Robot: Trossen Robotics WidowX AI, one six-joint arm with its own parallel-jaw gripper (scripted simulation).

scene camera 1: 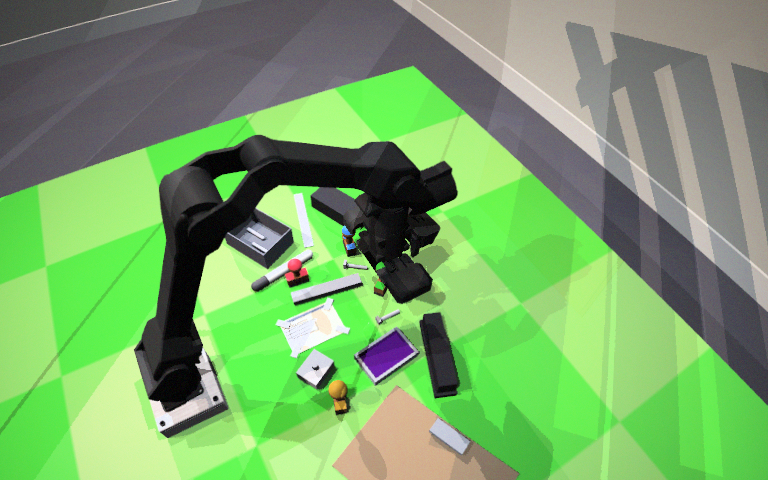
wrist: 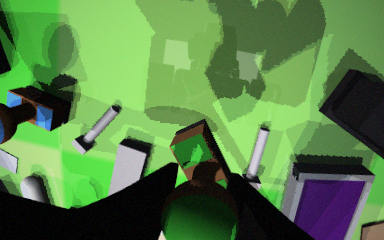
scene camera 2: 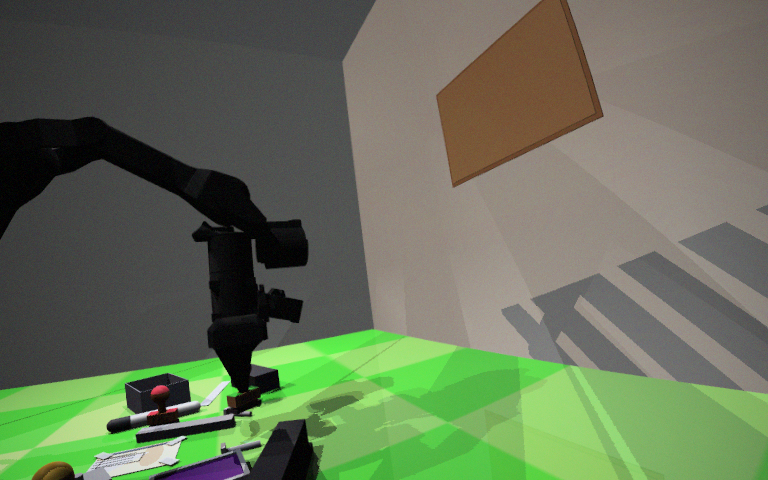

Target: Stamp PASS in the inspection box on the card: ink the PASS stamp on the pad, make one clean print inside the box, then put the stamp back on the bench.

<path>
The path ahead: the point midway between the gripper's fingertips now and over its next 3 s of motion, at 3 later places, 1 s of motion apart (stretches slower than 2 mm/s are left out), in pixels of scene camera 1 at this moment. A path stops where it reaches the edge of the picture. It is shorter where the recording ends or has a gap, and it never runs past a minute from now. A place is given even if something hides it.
The gripper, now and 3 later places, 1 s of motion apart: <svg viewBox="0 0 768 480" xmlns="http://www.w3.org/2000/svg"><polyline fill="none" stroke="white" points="383,278 383,273 384,271 388,331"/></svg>
</path>
